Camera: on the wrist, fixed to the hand. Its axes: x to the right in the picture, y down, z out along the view.
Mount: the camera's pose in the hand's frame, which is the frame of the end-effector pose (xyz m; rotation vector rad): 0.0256 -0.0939 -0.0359 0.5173 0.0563 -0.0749
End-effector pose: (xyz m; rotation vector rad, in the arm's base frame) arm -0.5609 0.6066 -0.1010 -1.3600 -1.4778 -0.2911
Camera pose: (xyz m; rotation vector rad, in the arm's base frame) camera -0.6154 0.5641 -0.0236 -0.8760 -1.4318 0.0115
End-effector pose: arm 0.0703 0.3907 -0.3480 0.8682 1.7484 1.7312
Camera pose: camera 0.0192 0.3887 -0.4383 0.9493 2.2838 1.2790
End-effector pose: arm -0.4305 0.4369 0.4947 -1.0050 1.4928 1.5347
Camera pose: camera -0.3539 0.4038 0.4331 -0.7867 1.7473 0.9931
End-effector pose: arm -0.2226 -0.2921 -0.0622 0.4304 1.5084 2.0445
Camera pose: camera -0.2400 -0.2842 -0.1642 0.5037 2.0558 1.6039
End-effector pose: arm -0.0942 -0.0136 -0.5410 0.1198 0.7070 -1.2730
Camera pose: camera -0.1909 -0.0483 -0.5555 0.5568 0.4182 -1.5073
